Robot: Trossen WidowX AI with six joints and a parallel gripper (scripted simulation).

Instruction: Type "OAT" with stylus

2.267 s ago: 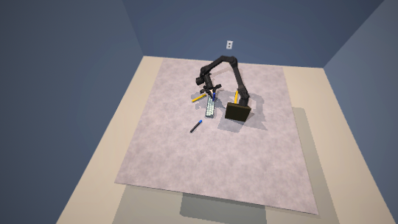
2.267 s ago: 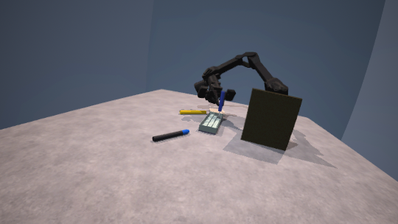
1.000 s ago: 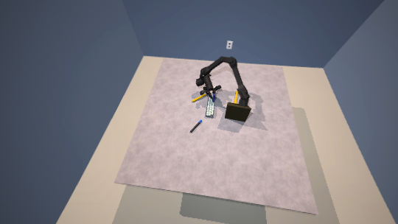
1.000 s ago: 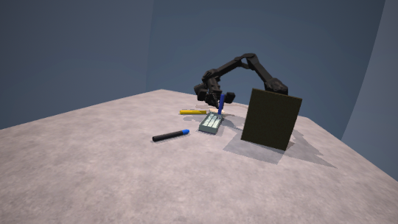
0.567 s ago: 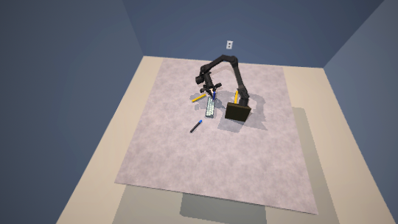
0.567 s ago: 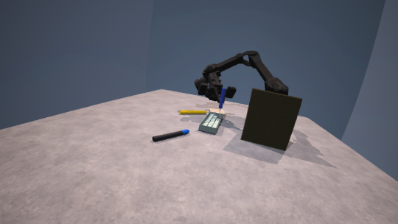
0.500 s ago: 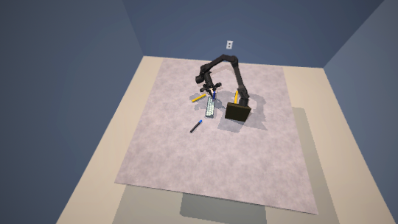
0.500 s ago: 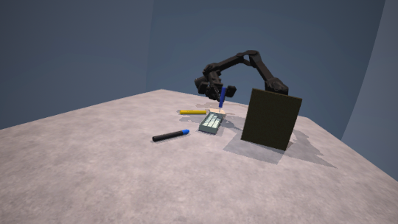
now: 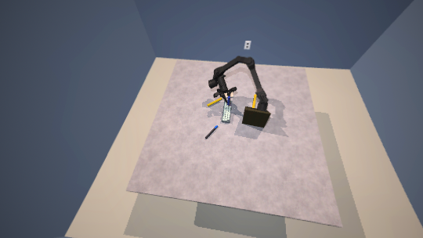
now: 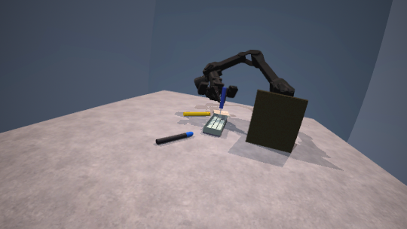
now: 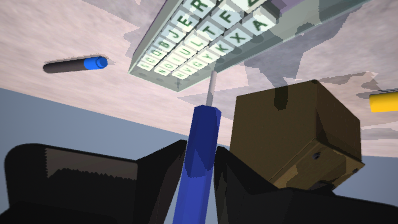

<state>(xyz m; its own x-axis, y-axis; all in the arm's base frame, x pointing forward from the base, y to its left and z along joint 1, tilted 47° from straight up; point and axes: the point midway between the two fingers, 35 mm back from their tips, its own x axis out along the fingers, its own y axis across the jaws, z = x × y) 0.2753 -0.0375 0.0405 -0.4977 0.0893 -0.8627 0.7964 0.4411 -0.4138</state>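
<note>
The yellow pencil lies 130 mm ahead of my gripper tip, 90 mm below it and 50 mm to the right of it. Round my gripper tip: grey stylus tip 50 mm below; then beige pad 170 mm to the right, 100 mm below, 40 mm ahead; then blue stylus 10 mm below.
</note>
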